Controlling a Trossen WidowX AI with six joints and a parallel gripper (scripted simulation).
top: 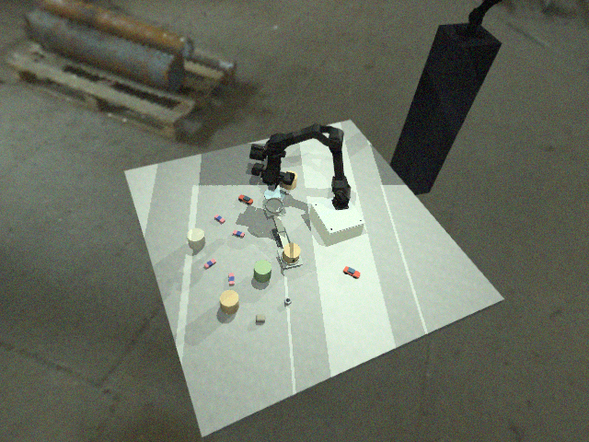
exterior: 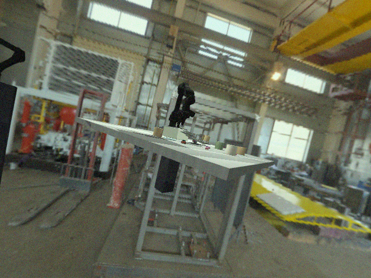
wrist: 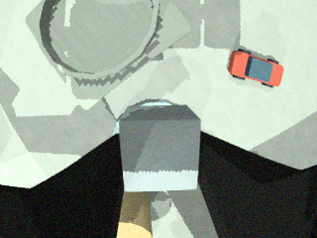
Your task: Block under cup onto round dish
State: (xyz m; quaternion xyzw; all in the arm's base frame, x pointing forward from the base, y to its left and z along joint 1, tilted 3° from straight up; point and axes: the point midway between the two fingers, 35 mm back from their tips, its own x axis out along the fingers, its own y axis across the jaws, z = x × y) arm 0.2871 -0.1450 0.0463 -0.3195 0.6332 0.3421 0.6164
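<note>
The pale blue round dish lies 12 cm below my gripper tip, 6 cm to the right of it and 3 cm behind it. From my gripper tip the other things lie so: grey block 1 cm above; green cup 36 cm to the left, 14 cm ahead, 9 cm below; balance 20 cm to the left, 9 cm below, 1 cm ahead.
</note>
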